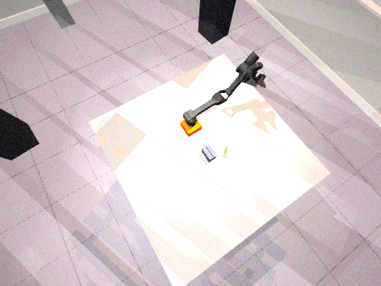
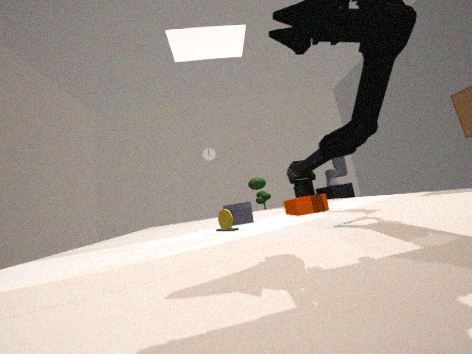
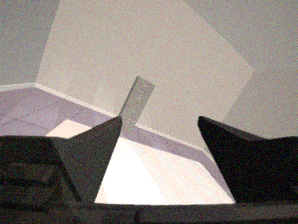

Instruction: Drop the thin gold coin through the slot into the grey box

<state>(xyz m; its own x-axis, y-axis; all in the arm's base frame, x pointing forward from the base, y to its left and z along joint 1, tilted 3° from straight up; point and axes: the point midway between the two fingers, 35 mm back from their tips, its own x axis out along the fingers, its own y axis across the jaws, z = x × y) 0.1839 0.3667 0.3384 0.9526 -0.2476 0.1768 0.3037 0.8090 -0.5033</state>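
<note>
The gold coin is 390 mm below my gripper tip, 270 mm to the right of it and 120 mm ahead of it.
</note>
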